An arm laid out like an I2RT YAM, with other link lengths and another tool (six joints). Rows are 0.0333 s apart.
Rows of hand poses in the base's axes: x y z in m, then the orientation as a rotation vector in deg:
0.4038 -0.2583 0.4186 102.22 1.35 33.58
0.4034 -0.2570 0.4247 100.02 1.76 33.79
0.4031 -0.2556 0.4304 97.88 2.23 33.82
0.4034 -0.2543 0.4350 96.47 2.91 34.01
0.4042 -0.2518 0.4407 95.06 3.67 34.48
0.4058 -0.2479 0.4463 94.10 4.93 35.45
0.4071 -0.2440 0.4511 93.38 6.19 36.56
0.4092 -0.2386 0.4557 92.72 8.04 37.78
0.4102 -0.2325 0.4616 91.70 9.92 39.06
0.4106 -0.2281 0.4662 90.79 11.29 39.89
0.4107 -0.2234 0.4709 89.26 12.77 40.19
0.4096 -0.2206 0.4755 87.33 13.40 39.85
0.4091 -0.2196 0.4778 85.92 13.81 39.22
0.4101 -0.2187 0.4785 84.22 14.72 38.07
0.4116 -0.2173 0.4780 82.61 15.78 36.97
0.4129 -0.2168 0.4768 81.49 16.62 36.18
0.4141 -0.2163 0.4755 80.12 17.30 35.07
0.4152 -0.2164 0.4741 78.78 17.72 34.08
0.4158 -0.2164 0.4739 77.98 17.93 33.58
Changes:
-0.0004 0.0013 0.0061 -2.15 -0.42 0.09
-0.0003 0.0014 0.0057 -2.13 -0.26 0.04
0.0003 0.0013 0.0046 -1.45 -0.08 0.38
0.0008 0.0025 0.0057 -1.42 -0.22 0.60
0.0016 0.0039 0.0056 -1.01 -0.15 1.29
0.0013 0.0039 0.0048 -0.75 -0.17 1.41
0.0021 0.0054 0.0046 -0.79 0.11 1.87
0.0010 0.0061 0.0059 -1.09 -0.01 1.90
0.0004 0.0044 0.0046 -0.96 0.01 1.31
0.0001 0.0047 0.0047 -1.67 0.19 1.01
-0.0011 0.0028 0.0046 -2.00 -0.06 0.04
-0.0005 0.0010 0.0023 -1.55 0.15 -0.24
0.0010 0.0009 0.0007 -2.05 0.66 -0.29
0.0015 0.0014 -0.0005 -1.98 0.76 -0.16
0.0013 0.0005 -0.0012 -1.40 0.62 -0.06
0.0012 0.0005 -0.0013 -1.68 0.62 -0.38
0.0011 -0.0001 -0.0014 -1.57 0.40 -0.44
0.0006 0.0000 -0.0002 -0.91 0.16 -0.22

